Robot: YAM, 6 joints.
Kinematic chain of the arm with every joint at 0, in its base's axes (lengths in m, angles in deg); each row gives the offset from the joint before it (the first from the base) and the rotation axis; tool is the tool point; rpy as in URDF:
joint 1: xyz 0 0 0.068 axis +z
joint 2: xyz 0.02 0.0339 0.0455 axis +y
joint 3: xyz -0.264 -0.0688 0 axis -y
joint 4: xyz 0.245 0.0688 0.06 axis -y
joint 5: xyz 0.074 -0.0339 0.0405 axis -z
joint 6: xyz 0.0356 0 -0.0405 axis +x
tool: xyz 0 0 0 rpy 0 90 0
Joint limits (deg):
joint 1: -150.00..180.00
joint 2: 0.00..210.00
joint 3: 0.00..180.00
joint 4: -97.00..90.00
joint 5: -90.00..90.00
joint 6: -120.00..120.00
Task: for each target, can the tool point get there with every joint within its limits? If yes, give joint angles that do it. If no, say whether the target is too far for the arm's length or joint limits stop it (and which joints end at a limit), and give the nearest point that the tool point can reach.
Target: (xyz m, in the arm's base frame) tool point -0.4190 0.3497 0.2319
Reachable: yes | joints 137.45 144.80 141.03 -48.03 -46.22 -26.71
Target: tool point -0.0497 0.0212 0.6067
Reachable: yes | joints -26.62 36.90 90.53 14.82 5.39 -82.29
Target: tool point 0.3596 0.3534 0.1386
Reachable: yes | joints 43.91 130.91 81.89 33.74 -8.41 25.89
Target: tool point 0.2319 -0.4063 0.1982
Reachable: yes | joints -62.06 118.90 73.34 38.26 -24.00 43.45
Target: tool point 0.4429 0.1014 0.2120
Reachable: yes | joints 9.13 116.26 80.09 9.41 -56.97 -82.94
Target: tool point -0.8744 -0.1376 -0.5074
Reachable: no: too far | nearest point -0.5326 -0.0100 -0.2404 | short by 0.452 m
